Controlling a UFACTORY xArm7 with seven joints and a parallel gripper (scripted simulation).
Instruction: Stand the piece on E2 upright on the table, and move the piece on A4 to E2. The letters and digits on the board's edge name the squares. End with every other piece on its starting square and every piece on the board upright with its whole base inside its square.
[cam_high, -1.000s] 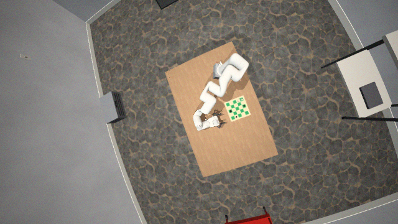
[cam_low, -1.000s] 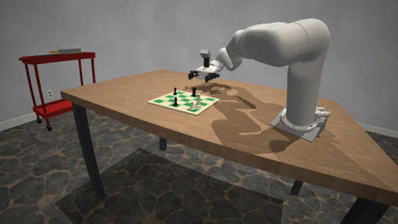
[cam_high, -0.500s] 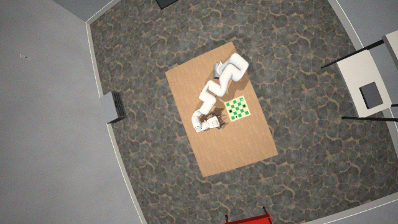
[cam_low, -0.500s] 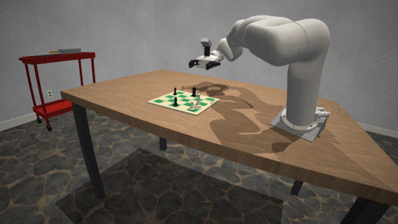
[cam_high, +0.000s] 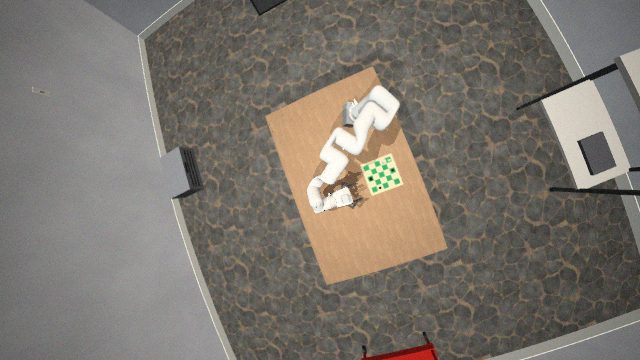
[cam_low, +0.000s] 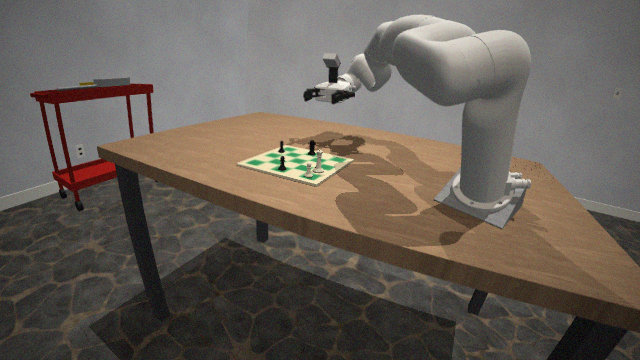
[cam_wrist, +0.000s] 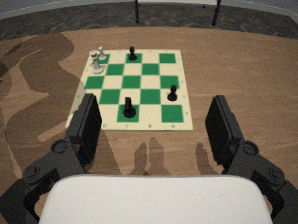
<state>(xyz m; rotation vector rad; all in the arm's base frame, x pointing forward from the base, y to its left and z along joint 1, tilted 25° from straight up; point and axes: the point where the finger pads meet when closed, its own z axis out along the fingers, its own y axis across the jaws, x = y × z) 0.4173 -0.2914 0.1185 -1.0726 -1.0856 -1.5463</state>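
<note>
My hand is 23 cm to the right of the white piece, 12 cm above it and 9 cm past it. Round my hand: black piece: 13 cm below, 11 cm to the left, 3 cm behind; then white pawn: 27 cm to the left, 13 cm below, 9 cm behind; then cream chessboard: 18 cm to the left, 15 cm below, 2 cm behind.
</note>
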